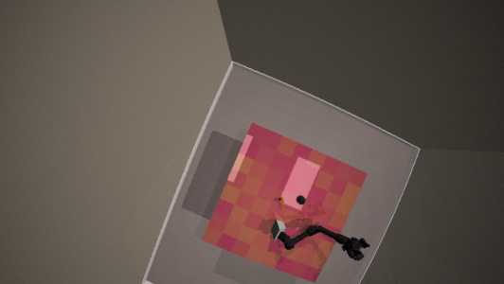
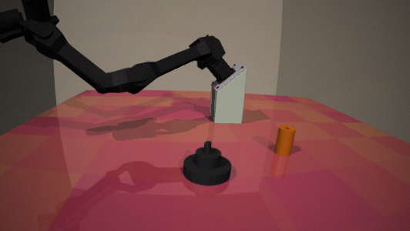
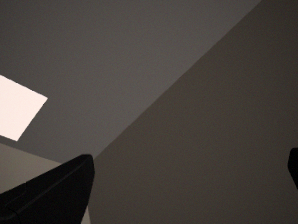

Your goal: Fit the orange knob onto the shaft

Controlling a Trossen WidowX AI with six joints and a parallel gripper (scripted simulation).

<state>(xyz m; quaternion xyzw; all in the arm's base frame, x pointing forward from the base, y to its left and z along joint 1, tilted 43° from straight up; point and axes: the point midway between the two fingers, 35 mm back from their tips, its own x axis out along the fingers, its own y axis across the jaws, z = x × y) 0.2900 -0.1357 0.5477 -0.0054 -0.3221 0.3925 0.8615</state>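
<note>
Right now the orange knob is 570 mm to the left of my gripper tip, 430 mm below it and 60 mm behind it. Round my gripper tip: dark pedestal 430 mm below, 390 mm to the left, 30 mm ahead.
</note>
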